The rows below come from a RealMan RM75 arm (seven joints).
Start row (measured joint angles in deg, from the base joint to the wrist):
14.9 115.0 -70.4 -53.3 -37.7 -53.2 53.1
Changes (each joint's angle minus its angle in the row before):
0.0 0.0 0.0 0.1 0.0 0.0 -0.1
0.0 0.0 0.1 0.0 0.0 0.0 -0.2
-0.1 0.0 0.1 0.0 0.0 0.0 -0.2
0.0 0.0 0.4 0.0 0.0 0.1 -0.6
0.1 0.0 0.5 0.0 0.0 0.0 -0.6
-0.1 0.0 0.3 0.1 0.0 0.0 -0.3
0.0 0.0 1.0 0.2 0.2 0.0 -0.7
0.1 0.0 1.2 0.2 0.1 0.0 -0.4
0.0 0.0 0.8 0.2 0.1 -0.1 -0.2
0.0 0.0 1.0 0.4 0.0 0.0 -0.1
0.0 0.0 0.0 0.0 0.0 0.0 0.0
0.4 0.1 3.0 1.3 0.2 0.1 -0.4
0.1 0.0 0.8 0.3 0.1 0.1 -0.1
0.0 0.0 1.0 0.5 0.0 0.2 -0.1
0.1 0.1 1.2 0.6 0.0 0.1 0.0
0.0 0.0 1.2 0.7 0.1 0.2 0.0
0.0 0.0 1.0 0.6 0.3 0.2 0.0
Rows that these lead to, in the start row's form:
14.9 115.0 -70.4 -53.2 -37.7 -53.2 53.0
14.9 115.0 -70.3 -53.2 -37.7 -53.2 52.8
14.8 115.0 -70.2 -53.2 -37.7 -53.2 52.6
14.8 115.0 -69.8 -53.2 -37.7 -53.1 52.0
14.9 115.0 -69.3 -53.2 -37.7 -53.1 51.4
14.8 115.0 -69.0 -53.1 -37.7 -53.1 51.1
14.8 115.0 -68.0 -52.9 -37.5 -53.1 50.4
14.9 115.0 -66.8 -52.7 -37.4 -53.1 50.0
14.9 115.0 -66.0 -52.5 -37.3 -53.2 49.8
14.9 115.0 -65.0 -52.1 -37.3 -53.2 49.7
14.9 115.0 -65.0 -52.1 -37.3 -53.2 49.7
15.3 115.1 -62.0 -50.8 -37.1 -53.1 49.3
15.4 115.1 -61.2 -50.5 -37.0 -53.0 49.2
15.4 115.1 -60.2 -50.0 -37.0 -52.8 49.1
15.5 115.2 -59.0 -49.4 -37.0 -52.7 49.1
15.5 115.2 -57.8 -48.7 -36.9 -52.5 49.1
15.5 115.2 -56.8 -48.1 -36.6 -52.3 49.1

